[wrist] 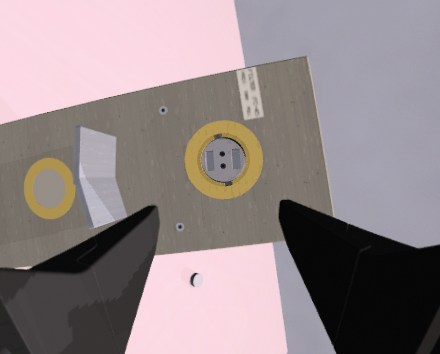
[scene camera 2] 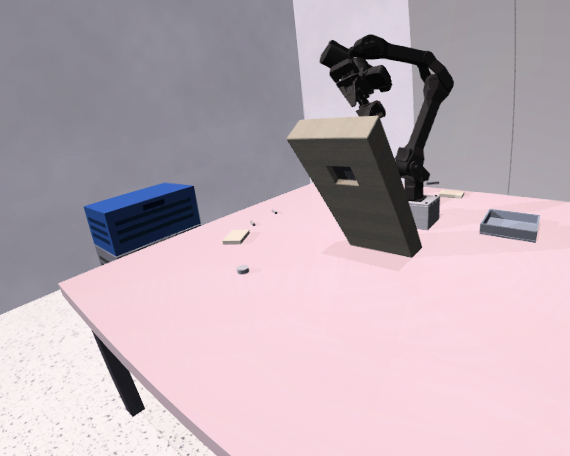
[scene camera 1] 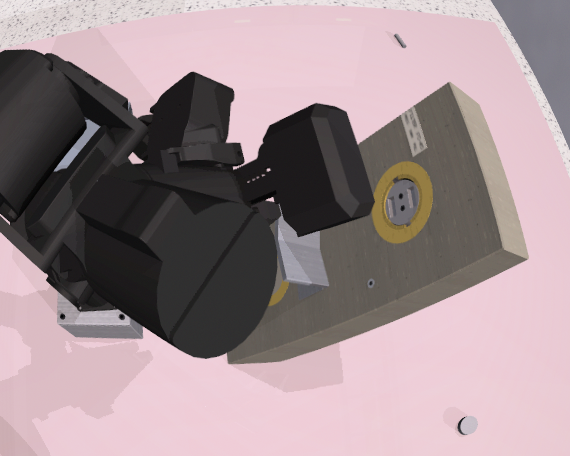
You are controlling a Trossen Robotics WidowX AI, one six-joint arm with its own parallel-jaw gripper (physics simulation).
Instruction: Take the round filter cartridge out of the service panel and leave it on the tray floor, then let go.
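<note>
The round grey filter cartridge (scene camera 1: 401,202) (wrist: 223,160) sits in its socket inside a yellow ring, at the upper end of the tilted service panel (scene camera 1: 450,220) (scene camera 2: 370,210) (wrist: 290,150). It has two raised grips and two dark holes on its face. My gripper (wrist: 219,211) is open and empty, standing off from the panel face; in the wrist view the cartridge shows beyond and between the fingertips, a little above their line. The grey tray (scene camera 2: 510,236) stands on the table at the right in the second scene view. The arm hides part of the panel in the first scene view.
An angled metal bracket (scene camera 1: 302,255) (wrist: 97,175) juts from the panel beside a second yellow ring (wrist: 29,188). A small round puck (scene camera 1: 468,425) (scene camera 2: 243,269) (wrist: 197,280) and a beige block (scene camera 2: 236,237) lie on the table. A blue cabinet (scene camera 2: 145,215) stands beyond the table.
</note>
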